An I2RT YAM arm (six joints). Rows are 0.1 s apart.
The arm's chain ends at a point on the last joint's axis. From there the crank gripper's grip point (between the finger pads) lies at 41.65 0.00 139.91 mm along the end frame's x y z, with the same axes.
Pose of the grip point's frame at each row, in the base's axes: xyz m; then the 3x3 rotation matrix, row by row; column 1 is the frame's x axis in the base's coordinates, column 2 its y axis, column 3 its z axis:
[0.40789 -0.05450 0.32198], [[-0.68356 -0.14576 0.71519], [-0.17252 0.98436 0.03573], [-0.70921 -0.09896 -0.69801]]
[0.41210 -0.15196 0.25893], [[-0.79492 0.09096 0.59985], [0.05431 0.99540 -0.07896], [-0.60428 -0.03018 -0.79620]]
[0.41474 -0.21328 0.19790], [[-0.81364 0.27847 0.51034], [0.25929 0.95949 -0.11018], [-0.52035 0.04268 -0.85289]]
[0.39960 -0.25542 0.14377], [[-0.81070 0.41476 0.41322], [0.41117 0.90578 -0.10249], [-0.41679 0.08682 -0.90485]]
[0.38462 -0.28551 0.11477], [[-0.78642 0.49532 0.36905], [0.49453 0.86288 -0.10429], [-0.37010 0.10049 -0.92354]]
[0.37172 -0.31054 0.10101], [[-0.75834 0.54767 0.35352], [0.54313 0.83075 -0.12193], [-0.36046 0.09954 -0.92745]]
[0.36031 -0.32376 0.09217], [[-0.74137 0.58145 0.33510], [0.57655 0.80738 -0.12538], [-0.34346 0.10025 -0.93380]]
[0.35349 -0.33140 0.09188], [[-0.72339 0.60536 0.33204], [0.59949 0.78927 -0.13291], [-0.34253 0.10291 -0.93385]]
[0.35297 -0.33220 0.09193], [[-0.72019 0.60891 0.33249], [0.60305 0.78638 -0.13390], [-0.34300 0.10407 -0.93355]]
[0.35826 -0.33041 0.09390], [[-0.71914 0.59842 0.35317], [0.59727 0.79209 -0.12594], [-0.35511 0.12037 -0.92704]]
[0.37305 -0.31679 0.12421], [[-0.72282 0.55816 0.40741], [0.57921 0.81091 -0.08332], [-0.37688 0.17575 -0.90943]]
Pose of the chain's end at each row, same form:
[0.33630 -0.05231 0.44918], [[-0.68356 -0.14576 0.71519], [-0.17252 0.98436 0.03573], [-0.70921 -0.09896 -0.69801]]
[0.36128 -0.14317 0.39549], [[-0.79492 0.09096 0.59985], [0.05431 0.99540 -0.07896], [-0.60428 -0.03018 -0.79620]]
[0.37723 -0.20866 0.33890], [[-0.81364 0.27847 0.51034], [0.25929 0.95949 -0.11018], [-0.52035 0.04268 -0.85289]]
[0.37555 -0.25821 0.28773], [[-0.81070 0.41476 0.41322], [0.41117 0.90578 -0.10249], [-0.41679 0.08682 -0.90485]]
[0.36574 -0.29152 0.25940], [[-0.78642 0.49532 0.36905], [0.49453 0.86288 -0.10429], [-0.37010 0.10049 -0.92354]]
[0.35384 -0.31610 0.24578], [[-0.75834 0.54767 0.35352], [0.54313 0.83075 -0.12193], [-0.36046 0.09954 -0.92745]]
[0.34430 -0.33023 0.23712], [[-0.74137 0.58145 0.33510], [0.57655 0.80738 -0.12538], [-0.34346 0.10025 -0.93380]]
[0.33716 -0.33777 0.23680], [[-0.72339 0.60536 0.33204], [0.59949 0.78927 -0.13291], [-0.34253 0.10291 -0.93385]]
[0.33645 -0.33858 0.23683], [[-0.72019 0.60891 0.33249], [0.60305 0.78638 -0.13390], [-0.34300 0.10407 -0.93355]]
[0.33880 -0.33767 0.23839], [[-0.71914 0.59842 0.35317], [0.59727 0.79209 -0.12594], [-0.35511 0.12037 -0.92704]]
[0.34615 -0.32926 0.26715], [[-0.72282 0.55816 0.40741], [0.57921 0.81091 -0.08332], [-0.37688 0.17575 -0.90943]]

